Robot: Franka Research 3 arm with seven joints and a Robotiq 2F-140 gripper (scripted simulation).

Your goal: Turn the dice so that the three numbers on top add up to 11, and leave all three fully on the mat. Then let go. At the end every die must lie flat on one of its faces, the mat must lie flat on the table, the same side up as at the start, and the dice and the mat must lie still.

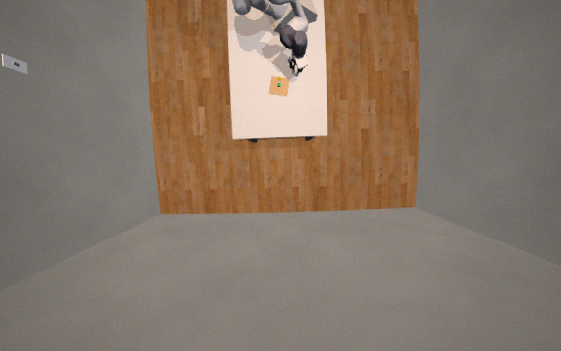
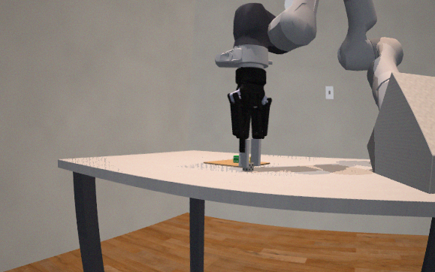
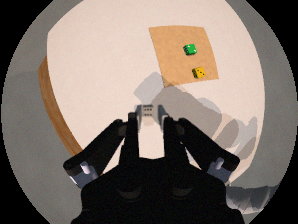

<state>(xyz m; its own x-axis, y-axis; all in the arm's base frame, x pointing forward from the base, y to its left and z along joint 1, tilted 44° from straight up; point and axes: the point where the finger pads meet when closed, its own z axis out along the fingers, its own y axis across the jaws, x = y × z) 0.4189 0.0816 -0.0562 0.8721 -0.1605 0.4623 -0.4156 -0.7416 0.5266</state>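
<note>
The white die lies 3 cm below my hand. From my hand the other things lie so: yellow die: 13 cm to the right, 3 cm below, 3 cm ahead; then green die: 13 cm to the right, 8 cm ahead, 3 cm below; then tan mat: 13 cm to the right, 8 cm ahead, 4 cm below.
</note>
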